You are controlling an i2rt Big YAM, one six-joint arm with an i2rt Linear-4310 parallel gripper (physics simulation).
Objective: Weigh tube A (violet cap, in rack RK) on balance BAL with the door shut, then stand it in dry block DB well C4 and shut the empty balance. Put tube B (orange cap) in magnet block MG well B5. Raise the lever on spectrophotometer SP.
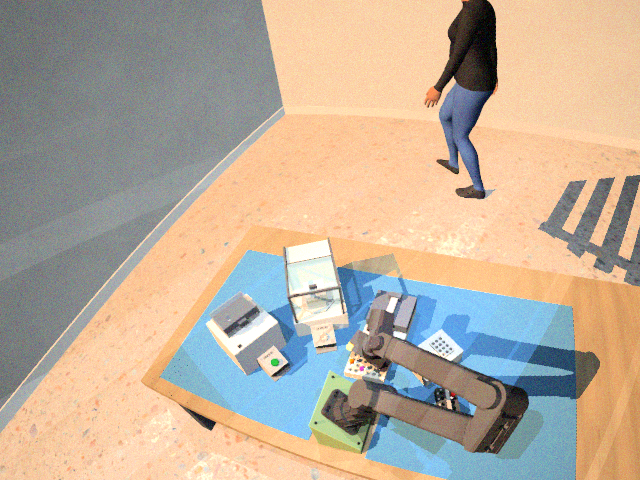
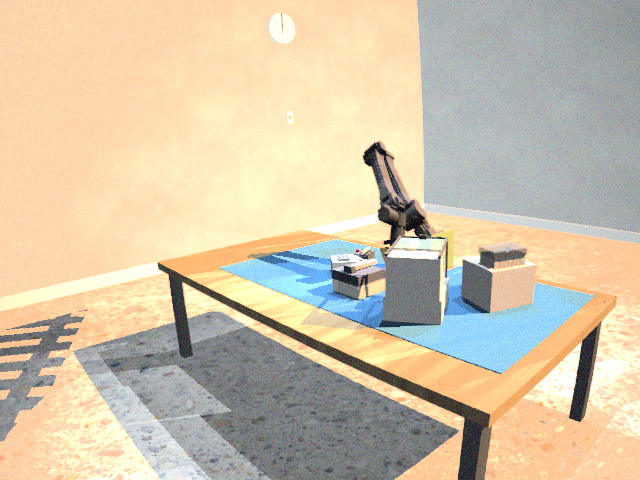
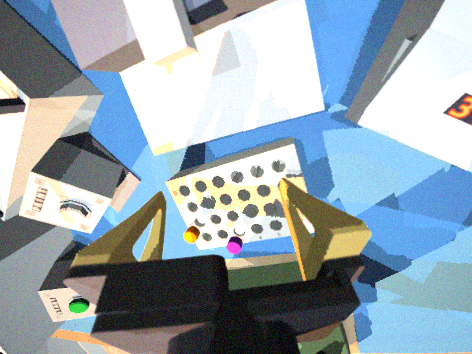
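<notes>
My gripper is open and empty above rack RK. Tube A's violet cap and tube B's orange cap show at the rack's near side, the orange one left of the violet. Balance BAL stands behind and left of the rack; its door's state is unclear. Spectrophotometer SP is behind the rack, with a pale bar on it. A white block with wells and a dark block with wells are to the right; which is DB or MG is unclear.
A white box with a dark lid stands at the left, near a panel with a green button. The arm's green base is in front of the rack. The arm's links reach over the right side and partly cover the dark block.
</notes>
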